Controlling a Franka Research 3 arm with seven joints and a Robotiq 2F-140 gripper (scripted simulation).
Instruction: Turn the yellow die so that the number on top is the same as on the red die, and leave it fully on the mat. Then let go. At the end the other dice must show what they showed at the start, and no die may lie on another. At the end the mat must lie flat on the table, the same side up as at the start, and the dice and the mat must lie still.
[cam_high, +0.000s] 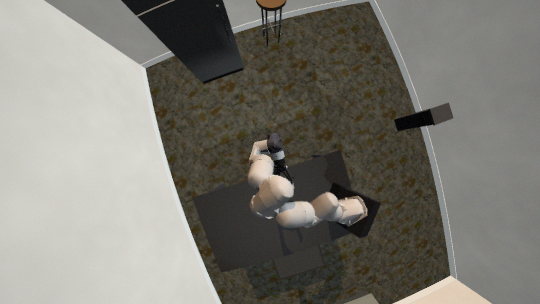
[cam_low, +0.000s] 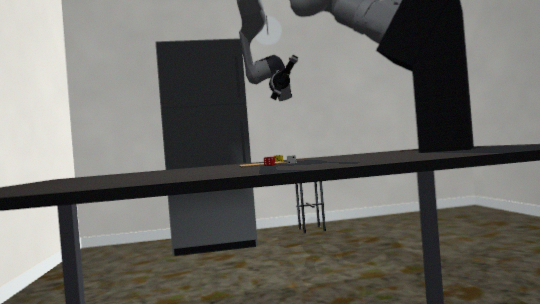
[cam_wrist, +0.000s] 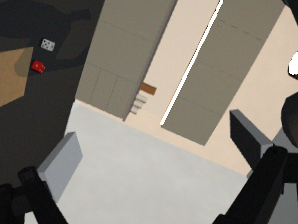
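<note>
Right now my hand is 33 cm above the yellow die, 13 cm short of it and 10 cm to the right of it. Also, from my hand: white die 34 cm to the left, 33 cm below, 24 cm ahead; red die 33 cm below, 29 cm to the left, 29 cm ahead; tan mat 34 cm below, 26 cm ahead, 20 cm to the left.
</note>
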